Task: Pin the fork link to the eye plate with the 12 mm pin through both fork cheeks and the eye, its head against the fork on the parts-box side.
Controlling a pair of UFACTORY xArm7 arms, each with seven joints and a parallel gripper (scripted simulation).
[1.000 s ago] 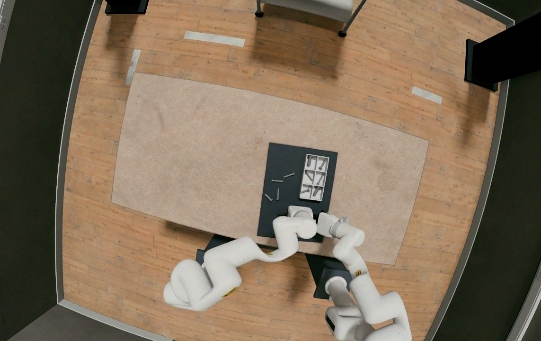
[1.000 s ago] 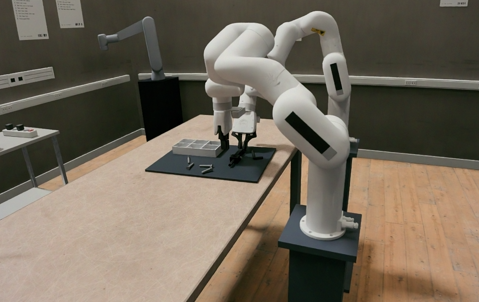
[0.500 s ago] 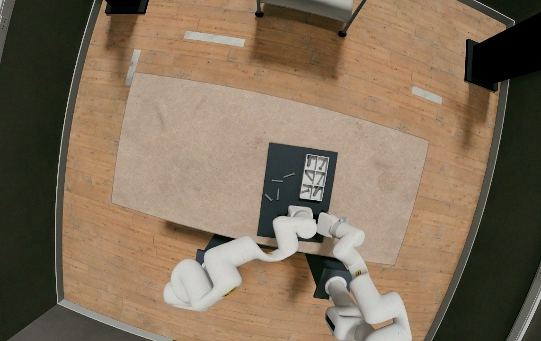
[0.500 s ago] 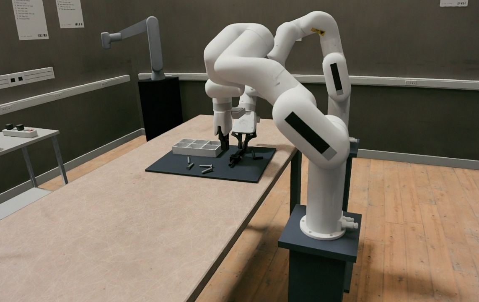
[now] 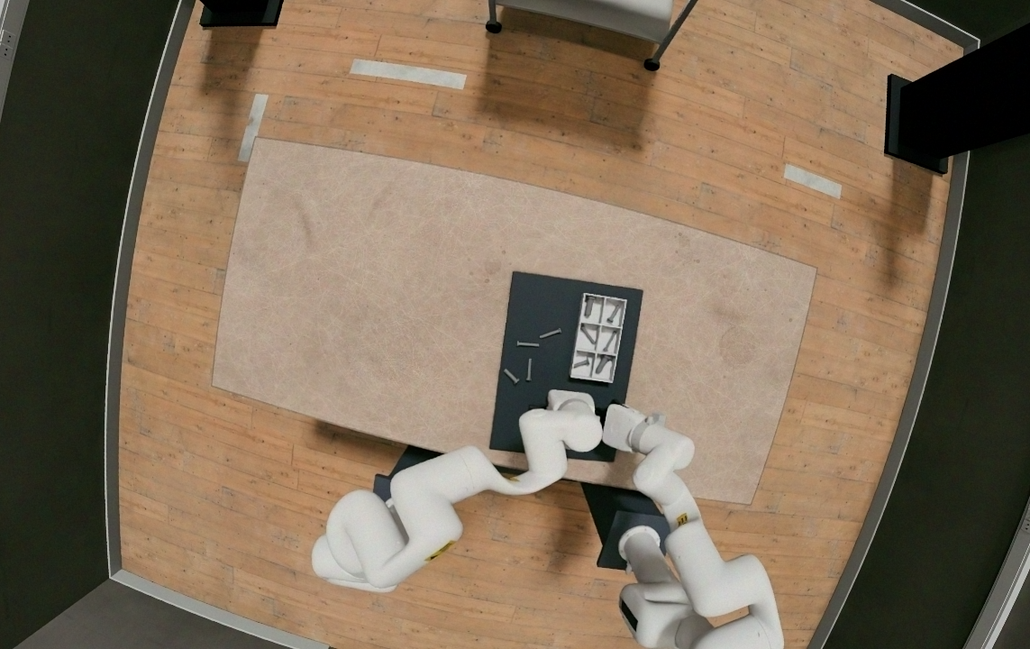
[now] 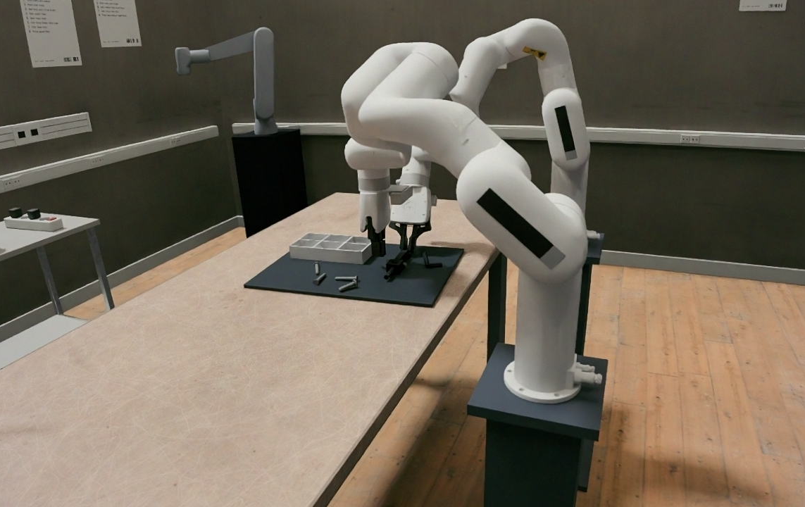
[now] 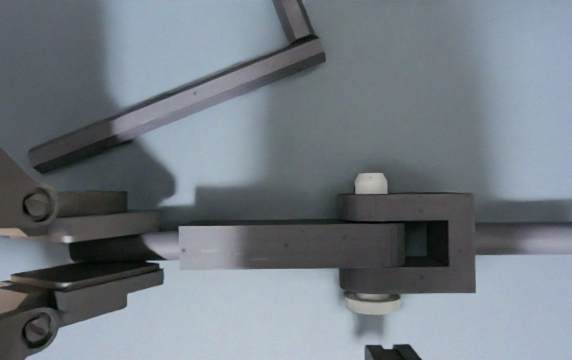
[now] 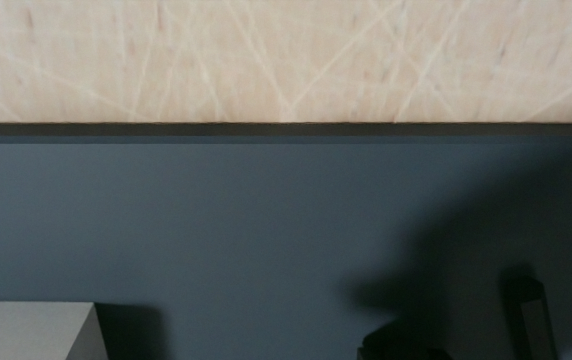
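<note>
Now: the thicker pin 5 cm behind my left hand and 4 cm below it. From my left hand the other things lie so: black l-shaped piece 12 cm behind, 5 cm to the right, 5 cm below; then black eye plate 4 cm to the right, 4 cm below, 4 cm behind; then dark mat 6 cm below, 6 cm ahead.
The black eye plate is 6 cm to the left of my right hand and 2 cm below it. From my right hand the other things lie so: black l-shaped piece 7 cm behind, 4 cm to the left, 2 cm below; then thicker pin 10 cm to the left, 2 cm below; then dark mat 10 cm to the left, 10 cm ahead, 3 cm below.
</note>
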